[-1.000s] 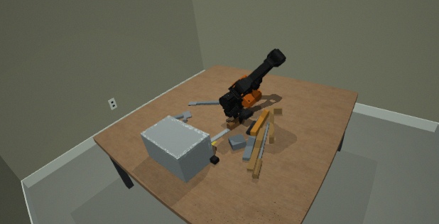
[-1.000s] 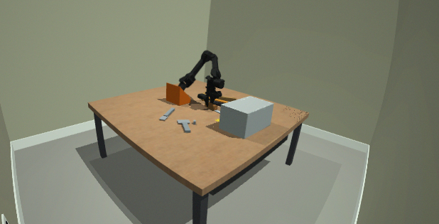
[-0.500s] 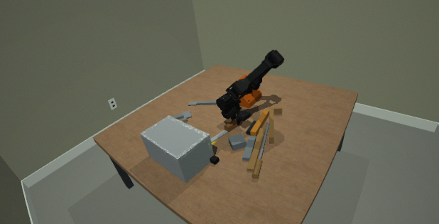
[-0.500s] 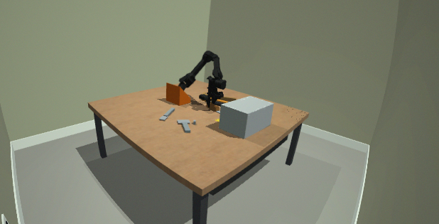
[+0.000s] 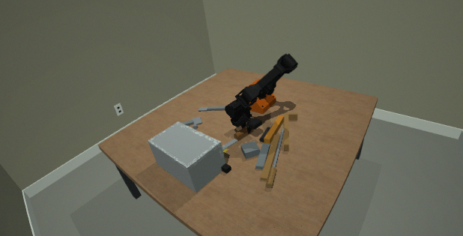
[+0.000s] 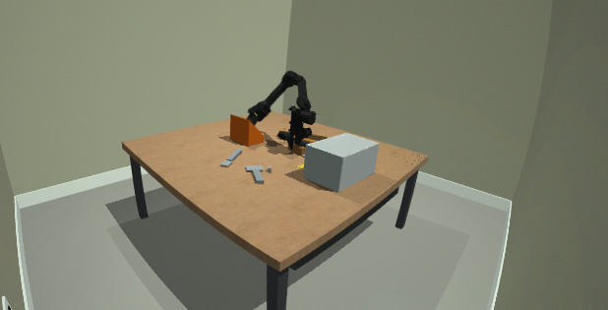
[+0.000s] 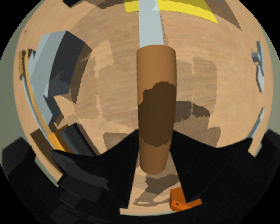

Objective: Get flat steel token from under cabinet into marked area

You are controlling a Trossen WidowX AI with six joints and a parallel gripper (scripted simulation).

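The grey block is 120 mm to the left of my gripper tip, 100 mm ahead of it and 10 mm above it. Round my gripper tip: wooden stick: 220 mm to the left, 70 mm ahead; then orange bar: 110 mm to the left, 100 mm behind, 10 mm above; then grey t-piece: 340 mm to the right, 130 mm ahead.
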